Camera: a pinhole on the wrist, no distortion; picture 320 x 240 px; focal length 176.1 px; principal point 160.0 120.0 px. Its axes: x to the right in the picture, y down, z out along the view. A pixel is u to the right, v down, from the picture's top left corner.
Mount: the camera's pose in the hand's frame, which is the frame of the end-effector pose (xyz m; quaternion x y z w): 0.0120 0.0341 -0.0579 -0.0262 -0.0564 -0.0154 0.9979
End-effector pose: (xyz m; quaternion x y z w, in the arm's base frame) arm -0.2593 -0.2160 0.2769 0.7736 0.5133 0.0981 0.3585
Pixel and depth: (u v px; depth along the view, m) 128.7 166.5 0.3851
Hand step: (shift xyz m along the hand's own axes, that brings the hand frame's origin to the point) -0.0956 0.1583 0.3113
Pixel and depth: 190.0 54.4 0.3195
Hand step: 0.0263 -0.0689 0.2713
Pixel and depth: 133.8 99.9 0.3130
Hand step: -0.0704 0.0166 0.2492
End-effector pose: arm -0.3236 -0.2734 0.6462 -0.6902 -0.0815 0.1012 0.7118
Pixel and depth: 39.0 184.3 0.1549
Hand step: -0.1091 0.1019 0.0809
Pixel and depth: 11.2 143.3 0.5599
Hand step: -0.5179 0.1514 0.4403
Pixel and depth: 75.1 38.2 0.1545
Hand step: -0.0817 -0.0271 0.0906
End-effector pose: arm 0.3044 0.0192 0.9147 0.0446 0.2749 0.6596 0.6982
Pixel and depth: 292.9 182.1 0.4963
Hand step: 0.3344 0.2252 0.4682
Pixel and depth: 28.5 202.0 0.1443
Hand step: -0.1089 0.1120 0.0697
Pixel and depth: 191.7 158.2 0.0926
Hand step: 0.0189 0.0587 0.0349
